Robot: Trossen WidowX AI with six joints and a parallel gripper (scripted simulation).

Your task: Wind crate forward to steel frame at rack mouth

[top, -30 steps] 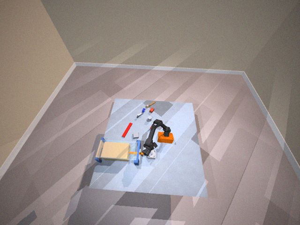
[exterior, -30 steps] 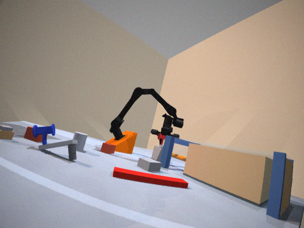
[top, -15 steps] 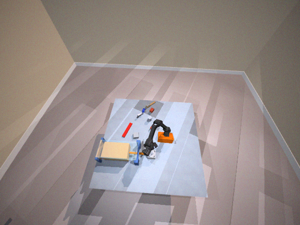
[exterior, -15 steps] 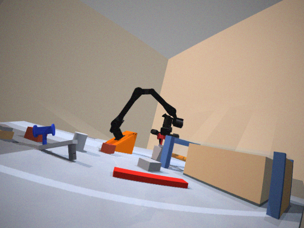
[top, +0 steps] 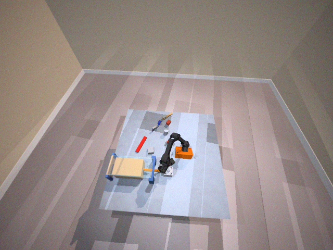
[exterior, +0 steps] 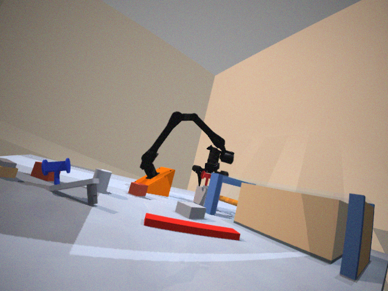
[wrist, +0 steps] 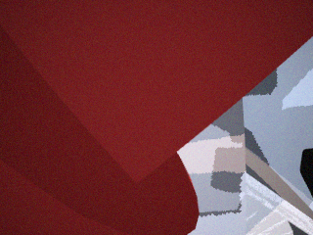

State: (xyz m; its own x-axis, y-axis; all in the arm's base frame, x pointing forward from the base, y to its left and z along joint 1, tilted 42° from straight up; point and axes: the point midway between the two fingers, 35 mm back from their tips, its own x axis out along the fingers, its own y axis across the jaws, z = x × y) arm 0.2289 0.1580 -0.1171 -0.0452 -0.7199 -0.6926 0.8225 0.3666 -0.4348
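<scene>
Now: the red-knobbed winch handle 10 mm ahead of my gripper tip, 10 mm to the right of it and 20 mm above it. The rest, counted from my gripper tip: red knob 30 mm ahead, 40 mm to the right, 50 mm above; then blue frame 130 mm ahead, 30 mm to the left, 20 mm above; then winch 40 mm behind, 30 mm to the left, 60 mm below.
</scene>
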